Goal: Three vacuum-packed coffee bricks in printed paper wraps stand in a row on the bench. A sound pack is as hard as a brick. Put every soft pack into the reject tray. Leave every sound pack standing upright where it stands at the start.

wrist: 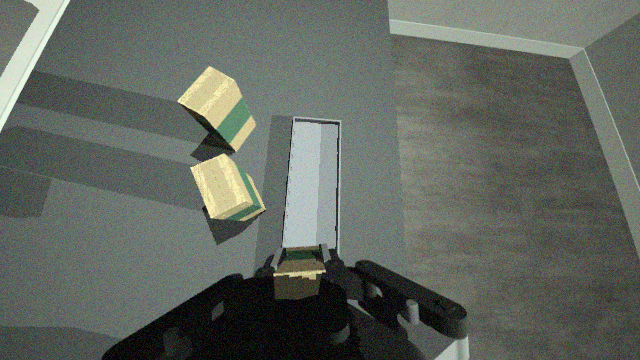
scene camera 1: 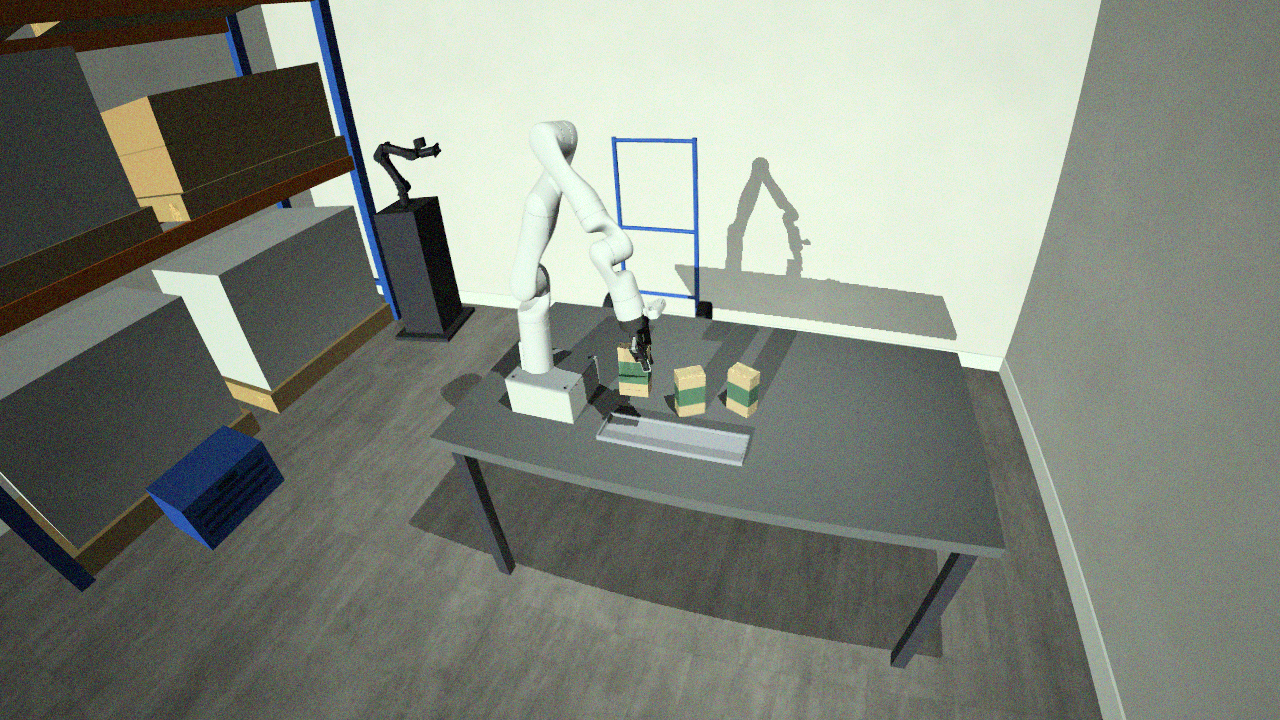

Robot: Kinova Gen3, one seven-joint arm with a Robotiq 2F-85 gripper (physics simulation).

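Note:
My gripper is shut on a tan coffee pack with a green band, the left one in the scene view. It holds this pack upright, seemingly a little above the bench; the fingers hide part of it. The middle pack and the right pack stand upright on the bench, apart from each other. The long pale reject tray lies in front of the packs, and no pack shows in its visible part.
The robot's base stands on the dark bench to the left of the packs. A blue hand truck stands behind the bench. A second, black arm stands on a dark pedestal at the left, near the storage shelves.

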